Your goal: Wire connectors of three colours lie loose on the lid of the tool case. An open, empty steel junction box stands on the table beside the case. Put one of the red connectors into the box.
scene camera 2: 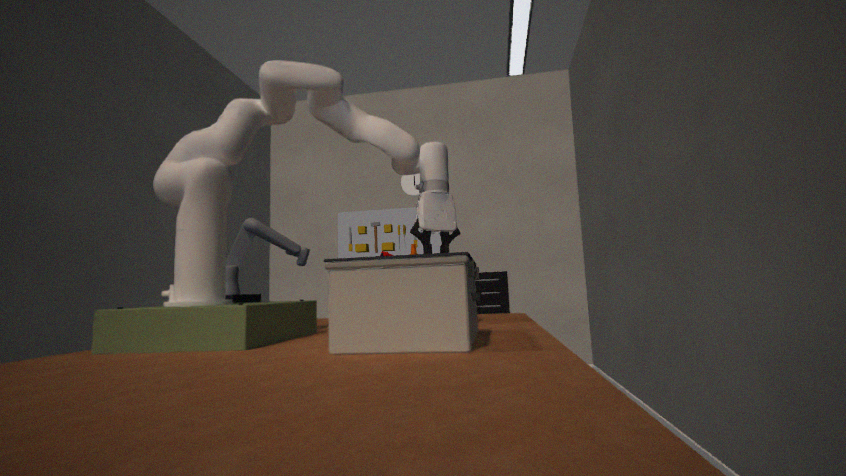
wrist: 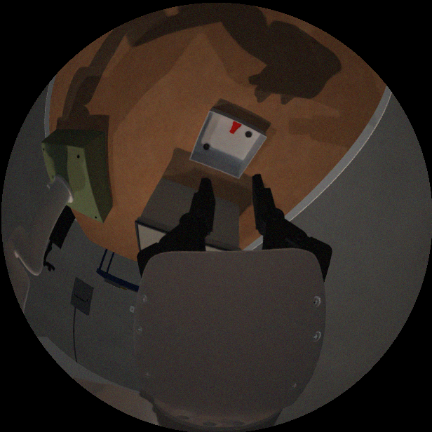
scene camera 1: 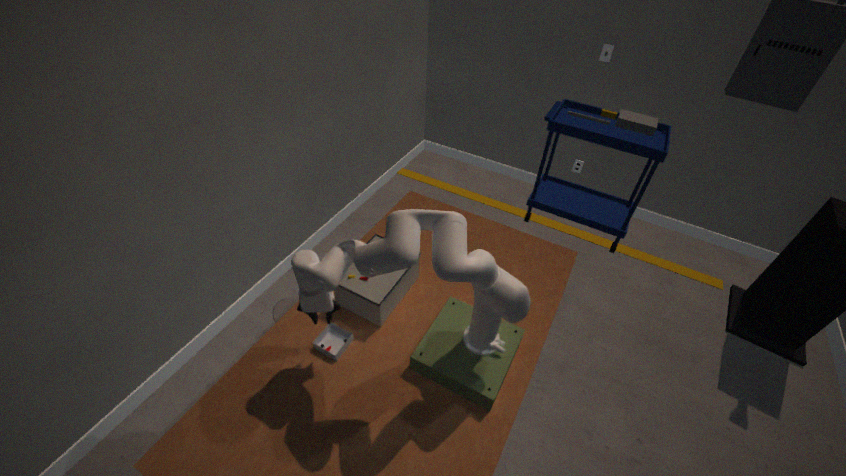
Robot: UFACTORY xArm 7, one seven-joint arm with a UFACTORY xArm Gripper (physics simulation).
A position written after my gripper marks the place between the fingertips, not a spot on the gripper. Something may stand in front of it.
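My gripper appears at point(scene camera 1: 322, 320) and point(wrist: 232, 187). A tool case is visible at point(scene camera 2: 424, 303) and point(wrist: 170, 200); a steel junction box, at point(scene camera 1: 339, 339) and point(wrist: 215, 146).
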